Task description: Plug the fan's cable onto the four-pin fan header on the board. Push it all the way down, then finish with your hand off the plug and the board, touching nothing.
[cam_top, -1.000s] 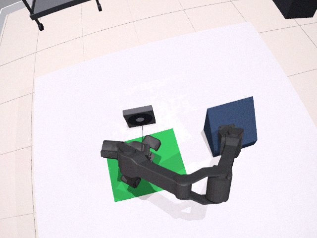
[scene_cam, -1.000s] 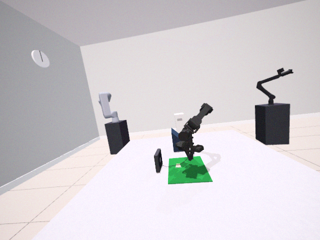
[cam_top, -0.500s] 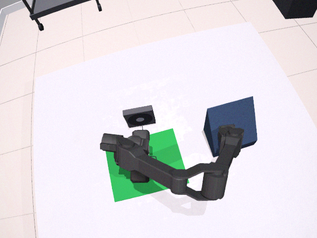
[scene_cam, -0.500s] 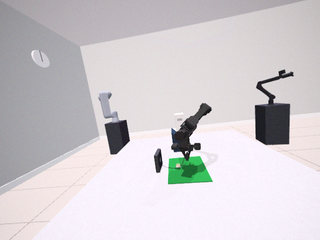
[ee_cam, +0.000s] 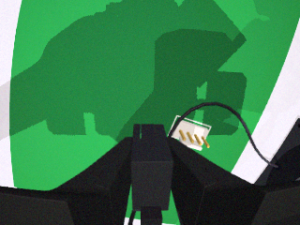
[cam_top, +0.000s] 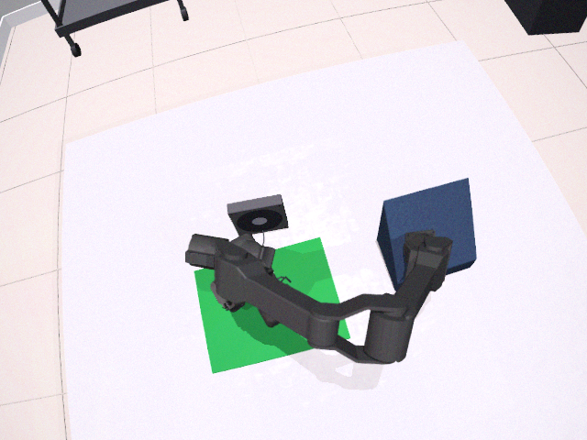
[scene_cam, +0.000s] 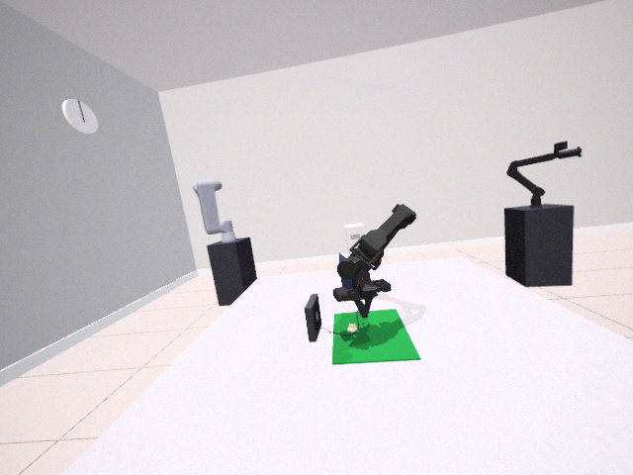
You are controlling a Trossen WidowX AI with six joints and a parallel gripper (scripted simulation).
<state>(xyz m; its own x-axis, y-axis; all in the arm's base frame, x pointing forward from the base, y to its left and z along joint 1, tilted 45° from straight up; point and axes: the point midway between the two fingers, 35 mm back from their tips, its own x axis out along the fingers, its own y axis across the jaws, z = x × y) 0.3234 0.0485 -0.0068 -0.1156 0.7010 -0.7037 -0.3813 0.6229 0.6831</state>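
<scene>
My gripper tip is now 6 cm above the white four-pin header and 5 cm to the left of it. Also, from my gripper tip: dark plug (1 cm behind, 1 cm above); then black fan (17 cm to the right, 1 cm below); then green board (8 cm below, 1 cm to the left, 1 cm ahead).
</scene>
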